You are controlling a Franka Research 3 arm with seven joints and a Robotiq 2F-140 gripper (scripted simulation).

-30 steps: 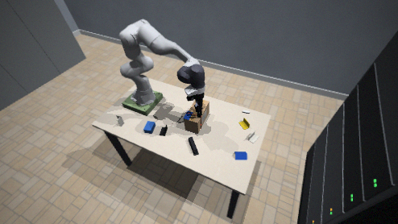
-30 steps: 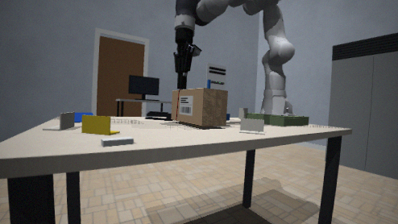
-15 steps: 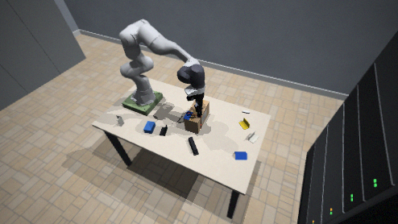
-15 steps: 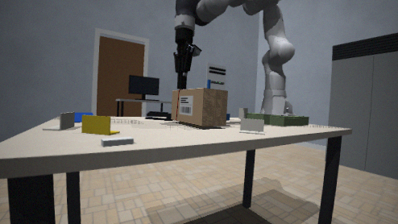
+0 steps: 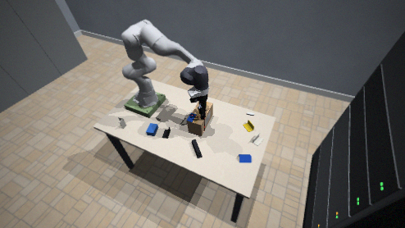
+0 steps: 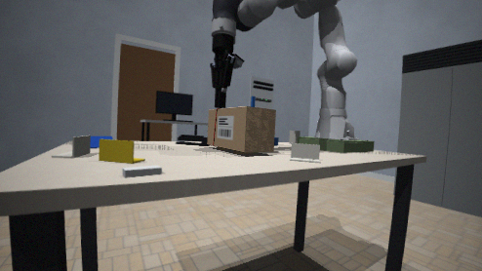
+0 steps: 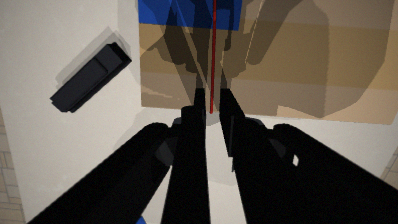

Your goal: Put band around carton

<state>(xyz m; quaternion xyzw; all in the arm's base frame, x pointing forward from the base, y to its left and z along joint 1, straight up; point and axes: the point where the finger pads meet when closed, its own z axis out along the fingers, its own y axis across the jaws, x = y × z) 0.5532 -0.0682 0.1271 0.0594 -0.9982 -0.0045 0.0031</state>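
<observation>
Now: the brown carton 5 cm behind my hand, 5 cm to the left of it and 10 cm below it. Round my hand: yellow angle piece (31 cm ahead, 17 cm to the left, 17 cm below); then white corner guard (40 cm ahead, 8 cm to the left, 17 cm below).
</observation>
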